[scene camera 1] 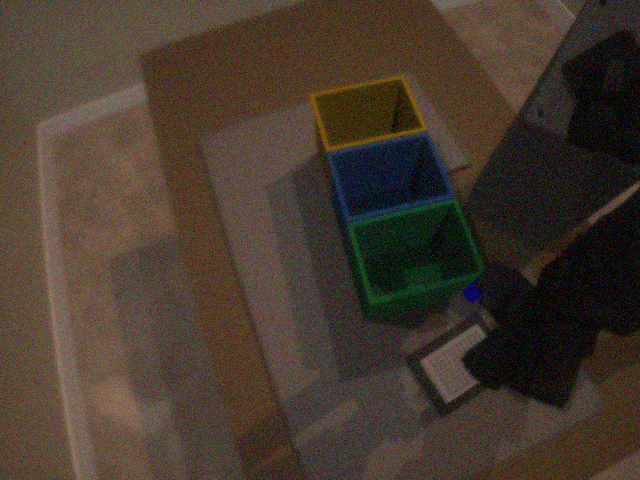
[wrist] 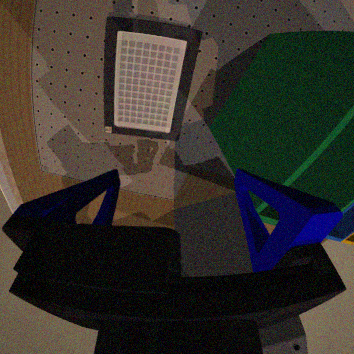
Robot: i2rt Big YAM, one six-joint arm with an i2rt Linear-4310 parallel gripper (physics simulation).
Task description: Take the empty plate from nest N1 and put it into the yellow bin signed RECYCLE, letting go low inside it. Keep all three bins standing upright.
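Places are measured from the arm's base along level axes (x ahead, y left, z up), in metres.
Where they show: gripper, fingertip midpoint: (wrist: 176, 175); arm's base, link origin: (scene camera 1: 613, 87).
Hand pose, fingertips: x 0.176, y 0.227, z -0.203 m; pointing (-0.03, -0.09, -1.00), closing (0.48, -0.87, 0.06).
Each offset is from my fingertips to the top centre of the thing. "spot": to the spot under its first point. Level surfaces: height alone.
The white well plate {dx +0.024, dy +0.050, dz -0.129 m} (scene camera 1: 450, 367) (wrist: 149, 82) lies in its dark nest {spot: dx +0.078, dy +0.117, dz -0.144 m} (scene camera 1: 443, 408) (wrist: 111, 75); in the scene view the arm hides part of it. My gripper (wrist: 176, 175) is open, with its two blue fingers wide apart and nothing between them. It is above the table, and the plate lies beyond the fingertips in the wrist view. In the scene view one blue fingertip shows beside the green bin. The yellow bin {dx +0.101, dy -0.391, dz +0.024 m} (scene camera 1: 356, 116) stands upright at the far end of the row of bins. Its sign does not show in either view.
The blue bin {dx +0.097, dy -0.259, dz +0.024 m} (scene camera 1: 387, 175) stands between the yellow bin and the green bin {dx +0.093, dy -0.126, dz +0.024 m} (scene camera 1: 413, 253) (wrist: 280, 100), all upright and close together. The green bin is nearest the nest. A grey perforated board {dz -0.155 m} (scene camera 1: 232, 170) (wrist: 65, 100) lies under them on the wooden table {dz -0.168 m} (scene camera 1: 232, 67). A dark grey panel (scene camera 1: 537, 191) is at the right.
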